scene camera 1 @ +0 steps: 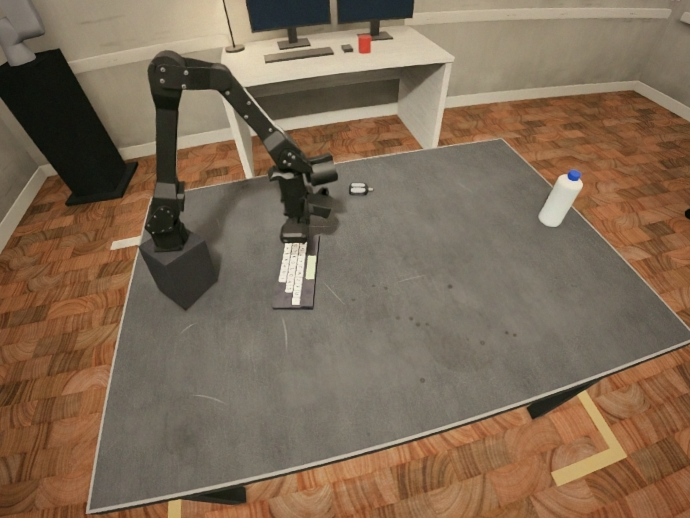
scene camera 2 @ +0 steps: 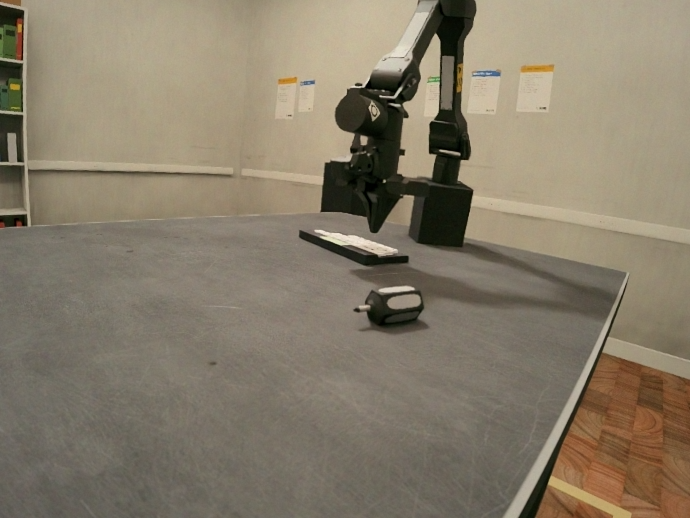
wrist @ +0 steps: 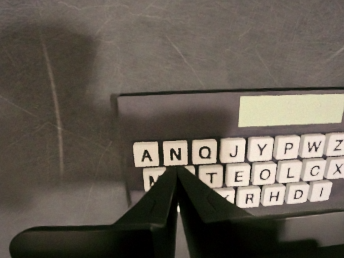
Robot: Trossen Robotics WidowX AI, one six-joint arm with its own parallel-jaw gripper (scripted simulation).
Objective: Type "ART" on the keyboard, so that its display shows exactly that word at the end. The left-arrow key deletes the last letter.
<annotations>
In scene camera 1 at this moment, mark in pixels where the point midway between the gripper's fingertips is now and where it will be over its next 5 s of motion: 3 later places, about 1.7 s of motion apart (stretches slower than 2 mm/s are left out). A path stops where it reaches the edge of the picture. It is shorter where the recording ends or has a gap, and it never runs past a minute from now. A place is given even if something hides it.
My gripper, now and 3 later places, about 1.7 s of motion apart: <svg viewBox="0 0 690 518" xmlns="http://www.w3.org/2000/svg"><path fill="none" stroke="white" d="M302 236L302 238L295 301L303 232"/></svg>
</annotations>
